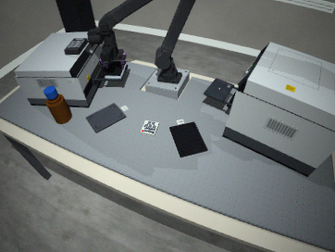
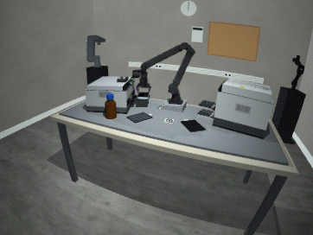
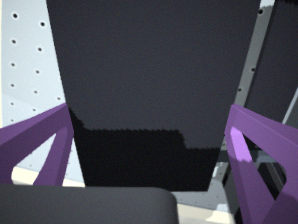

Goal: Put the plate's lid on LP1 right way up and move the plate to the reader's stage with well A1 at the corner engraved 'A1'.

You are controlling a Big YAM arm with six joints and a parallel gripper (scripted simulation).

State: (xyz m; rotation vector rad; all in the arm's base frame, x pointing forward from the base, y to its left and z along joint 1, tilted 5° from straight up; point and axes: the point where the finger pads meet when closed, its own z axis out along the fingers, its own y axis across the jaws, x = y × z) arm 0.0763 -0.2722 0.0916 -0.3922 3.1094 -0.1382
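Now: the white multi-well plate 20 mm below my hand. The rest, counted from my hand: label (170 mm ahead, 120 mm to the left, 110 mm below); then lidded plate (right at my hand); then LP1 pad (250 mm ahead, 110 mm below, 60 mm to the left).
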